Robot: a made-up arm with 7 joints. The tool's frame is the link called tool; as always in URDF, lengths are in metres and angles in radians. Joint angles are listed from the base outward.
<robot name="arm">
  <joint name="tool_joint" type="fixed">
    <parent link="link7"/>
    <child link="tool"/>
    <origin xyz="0 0 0" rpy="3.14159 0 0"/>
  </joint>
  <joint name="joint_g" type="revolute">
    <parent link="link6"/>
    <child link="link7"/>
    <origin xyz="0 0 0.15" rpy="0 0 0"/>
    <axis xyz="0 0 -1"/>
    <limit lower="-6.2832" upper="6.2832"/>
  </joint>
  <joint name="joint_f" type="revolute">
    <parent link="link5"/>
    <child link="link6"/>
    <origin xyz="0 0 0.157" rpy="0 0 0"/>
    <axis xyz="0 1 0"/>
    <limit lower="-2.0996" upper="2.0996"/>
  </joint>
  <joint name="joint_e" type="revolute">
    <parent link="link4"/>
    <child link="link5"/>
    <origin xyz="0 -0.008 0.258" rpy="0 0 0"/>
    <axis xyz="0 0 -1"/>
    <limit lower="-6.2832" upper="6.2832"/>
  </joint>
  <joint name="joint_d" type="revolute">
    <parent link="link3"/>
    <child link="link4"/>
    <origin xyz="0 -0.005 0.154" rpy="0 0 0"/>
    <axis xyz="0 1 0"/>
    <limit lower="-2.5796" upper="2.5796"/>
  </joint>
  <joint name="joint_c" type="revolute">
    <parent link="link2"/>
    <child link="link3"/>
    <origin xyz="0 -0.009 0.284" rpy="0 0 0"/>
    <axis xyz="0 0 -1"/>
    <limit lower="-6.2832" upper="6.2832"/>
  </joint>
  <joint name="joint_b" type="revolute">
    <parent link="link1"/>
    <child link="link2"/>
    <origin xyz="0 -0.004 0.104" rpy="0 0 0"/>
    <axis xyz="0 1 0"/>
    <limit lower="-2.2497" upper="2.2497"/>
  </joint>
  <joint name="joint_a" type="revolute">
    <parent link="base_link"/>
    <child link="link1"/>
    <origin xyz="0 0 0.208" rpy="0 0 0"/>
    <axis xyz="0 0 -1"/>
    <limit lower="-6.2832" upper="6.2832"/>
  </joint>
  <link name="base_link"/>
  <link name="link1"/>
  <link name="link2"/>
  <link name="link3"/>
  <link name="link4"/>
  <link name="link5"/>
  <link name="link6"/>
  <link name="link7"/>
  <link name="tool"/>
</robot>
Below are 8 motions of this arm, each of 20 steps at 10 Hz.
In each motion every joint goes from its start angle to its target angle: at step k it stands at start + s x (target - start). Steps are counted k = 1, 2, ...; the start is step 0. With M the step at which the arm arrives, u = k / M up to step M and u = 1 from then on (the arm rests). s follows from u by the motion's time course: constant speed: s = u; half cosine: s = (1 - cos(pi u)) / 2; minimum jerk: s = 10 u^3 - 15 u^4 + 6 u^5.
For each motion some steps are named. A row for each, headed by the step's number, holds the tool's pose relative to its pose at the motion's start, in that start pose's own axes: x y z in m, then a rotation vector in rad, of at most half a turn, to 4 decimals.
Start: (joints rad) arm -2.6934 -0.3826 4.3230 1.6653 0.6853 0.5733 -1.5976
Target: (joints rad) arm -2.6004 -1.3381 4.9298 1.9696 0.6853 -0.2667 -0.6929
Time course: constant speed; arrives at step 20
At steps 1, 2, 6, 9, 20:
1: 0.0060 0.0044 -0.0110 0.0091 0.0282 0.0749
2: 0.0112 0.0093 -0.0213 0.0190 0.0556 0.1504
6: 0.0254 0.0320 -0.0550 0.0656 0.1587 0.4566
9: 0.0300 0.0500 -0.0718 0.1071 0.2293 0.6908
20: 0.0339 0.0936 -0.0741 0.2949 0.4447 1.5800

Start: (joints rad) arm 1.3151 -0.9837 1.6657 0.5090 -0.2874 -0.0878 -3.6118
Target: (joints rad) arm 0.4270 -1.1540 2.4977 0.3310 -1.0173 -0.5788 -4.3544
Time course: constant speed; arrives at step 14
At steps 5, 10, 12, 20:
5: -0.1152 -0.1793 -0.0120 -0.1291 -0.0914 -0.3823
10: -0.2631 -0.3266 0.0280 -0.2227 -0.1957 -0.6924
12: -0.3282 -0.3736 0.0578 -0.2482 -0.2345 -0.8019
20: -0.3955 -0.4129 0.0951 -0.2676 -0.2692 -0.9063

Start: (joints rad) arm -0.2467 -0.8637 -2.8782 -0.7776 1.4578 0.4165 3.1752
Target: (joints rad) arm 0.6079 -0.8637 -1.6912 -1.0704 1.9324 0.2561 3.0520
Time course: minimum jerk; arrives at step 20
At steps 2, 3, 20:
2: 0.0014 -0.0012 0.0005 -0.0080 -0.0078 0.0157
3: 0.0046 -0.0035 0.0017 -0.0246 -0.0246 0.0488
20: -0.0857 0.3282 0.2621 -0.3536 -1.2591 1.7048

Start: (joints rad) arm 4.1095 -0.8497 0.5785 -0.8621 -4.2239 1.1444 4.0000
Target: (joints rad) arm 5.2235 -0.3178 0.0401 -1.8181 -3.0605 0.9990 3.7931
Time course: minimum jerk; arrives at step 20
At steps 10, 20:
10: -0.2882 -0.2088 0.2182 -0.3396 0.3012 -0.4560
20: -0.5542 -0.1489 0.3758 -0.4991 0.6729 -0.6825

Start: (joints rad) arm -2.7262 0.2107 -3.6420 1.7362 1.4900 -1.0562 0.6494
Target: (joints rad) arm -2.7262 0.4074 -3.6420 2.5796 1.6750 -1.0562 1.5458
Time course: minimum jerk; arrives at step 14
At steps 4, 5, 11, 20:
4: -0.0414 -0.0371 0.0059 -0.0686 0.0468 0.0652
5: -0.0723 -0.0617 0.0124 -0.1125 0.0851 0.1106
11: -0.3064 -0.1847 0.1008 -0.2888 0.4322 0.3902
20: -0.3318 -0.1922 0.1134 -0.2932 0.4730 0.4149

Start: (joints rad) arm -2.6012 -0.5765 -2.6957 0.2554 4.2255 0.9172 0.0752
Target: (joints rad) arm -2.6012 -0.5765 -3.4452 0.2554 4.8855 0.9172 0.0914
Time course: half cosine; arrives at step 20
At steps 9, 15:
9: 0.0305 0.0113 -0.0231 -0.0113 -0.0741 -0.0315
15: 0.0653 0.0100 -0.0465 -0.0381 -0.1531 -0.0465

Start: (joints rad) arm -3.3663 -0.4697 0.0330 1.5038 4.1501 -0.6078 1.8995
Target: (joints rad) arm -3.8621 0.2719 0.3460 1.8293 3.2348 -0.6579 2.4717
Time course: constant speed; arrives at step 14
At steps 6, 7, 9, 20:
6: 0.2813 -0.0318 -0.1055 0.0165 -0.6271 0.1199
7: 0.3288 -0.0351 -0.1079 0.0216 -0.7246 0.1449
9: 0.4208 -0.0386 -0.1018 0.0357 -0.9121 0.1979
20: 0.6198 -0.0239 -0.0377 0.1030 -1.3264 0.3399

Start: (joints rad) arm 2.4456 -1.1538 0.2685 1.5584 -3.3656 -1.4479 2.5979
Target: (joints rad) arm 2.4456 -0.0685 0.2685 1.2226 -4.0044 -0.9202 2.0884
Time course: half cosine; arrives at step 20
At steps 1, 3, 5, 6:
1: -0.0017 -0.0018 -0.0023 -0.0012 -0.0019 -0.0044
3: -0.0150 -0.0156 -0.0209 -0.0103 -0.0170 -0.0392
5: -0.0393 -0.0400 -0.0590 -0.0260 -0.0451 -0.1088
6: -0.0544 -0.0542 -0.0856 -0.0349 -0.0629 -0.1562

